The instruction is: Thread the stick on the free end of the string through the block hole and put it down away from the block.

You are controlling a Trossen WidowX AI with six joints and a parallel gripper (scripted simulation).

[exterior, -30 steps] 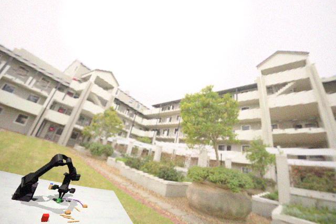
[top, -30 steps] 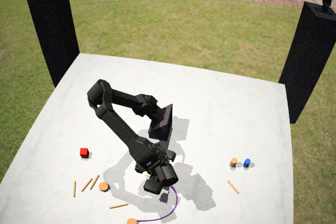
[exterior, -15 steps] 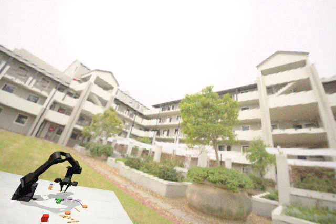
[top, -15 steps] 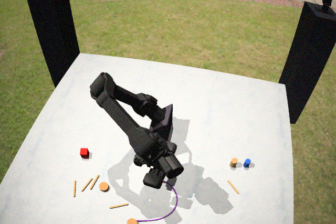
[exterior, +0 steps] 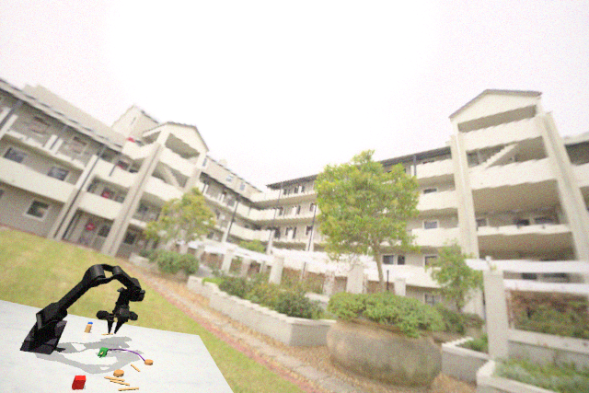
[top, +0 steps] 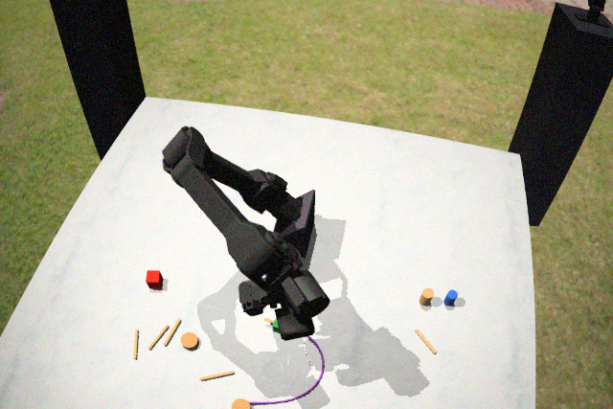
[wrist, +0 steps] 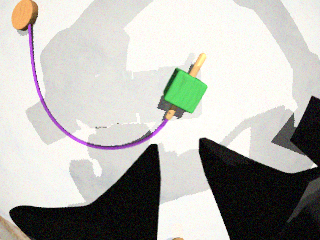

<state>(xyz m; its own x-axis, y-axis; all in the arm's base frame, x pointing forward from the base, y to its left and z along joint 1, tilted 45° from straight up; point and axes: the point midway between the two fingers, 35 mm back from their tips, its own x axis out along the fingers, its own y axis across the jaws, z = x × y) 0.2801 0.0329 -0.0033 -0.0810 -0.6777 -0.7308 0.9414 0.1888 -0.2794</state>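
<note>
Now: gripper tip 10 mm past the green block, 20 mm to the left of it and 80 mm above it. Also, from my gripper tip: red cube (80 mm behind, 340 mm to the right, 80 mm below); blue cylinder (100 mm behind, 360 mm to the left, 80 mm below); tan cylinder (100 mm behind, 300 mm to the left, 70 mm below).
</note>
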